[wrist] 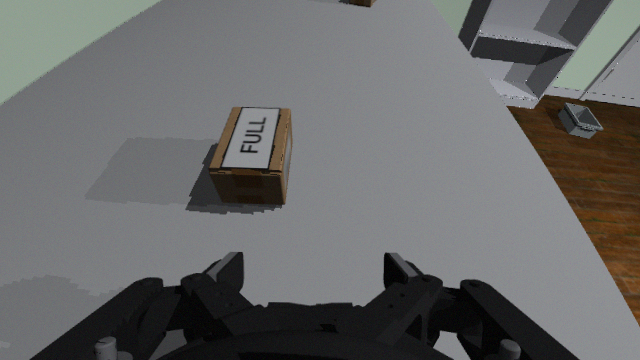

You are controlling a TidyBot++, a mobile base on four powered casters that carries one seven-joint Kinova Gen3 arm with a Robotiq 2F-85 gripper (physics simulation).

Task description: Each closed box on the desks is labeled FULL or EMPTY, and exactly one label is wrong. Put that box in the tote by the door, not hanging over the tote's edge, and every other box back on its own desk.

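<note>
A closed brown box with a white label reading FULL on its top stands on the grey desk, left of the middle of the view. Part of a second brown box shows at the top edge, farther along the desk; its label cannot be read. The grey tote stands on the floor at the right, far off, and looks empty. My gripper is open with nothing between its fingers, above the desk on the near side of the FULL box and a little to its right.
A grey shelf unit stands beyond the desk at the upper right, near the tote. A white door is behind the tote. The desk's right edge runs diagonally, with the wooden floor beyond it. A green wall borders the desk's left side.
</note>
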